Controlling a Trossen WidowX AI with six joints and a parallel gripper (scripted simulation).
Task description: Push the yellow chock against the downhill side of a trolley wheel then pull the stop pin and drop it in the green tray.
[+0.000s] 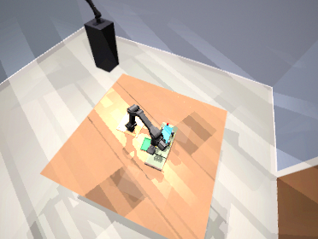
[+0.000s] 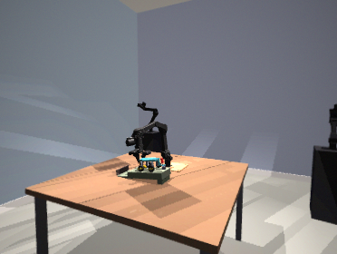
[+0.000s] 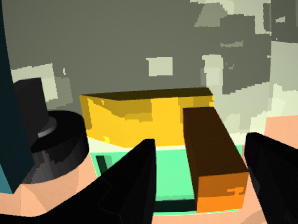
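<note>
Now: the yellow chock 20 mm to the left of my gripper tip and 10 mm below it. Round my gripper tip: ramp (120 mm to the left, 50 mm below, 40 mm ahead); then blue trolley (120 mm to the left, 40 mm ahead, 20 mm above); then green tray (100 mm below, 80 mm behind, 20 mm to the left).
</note>
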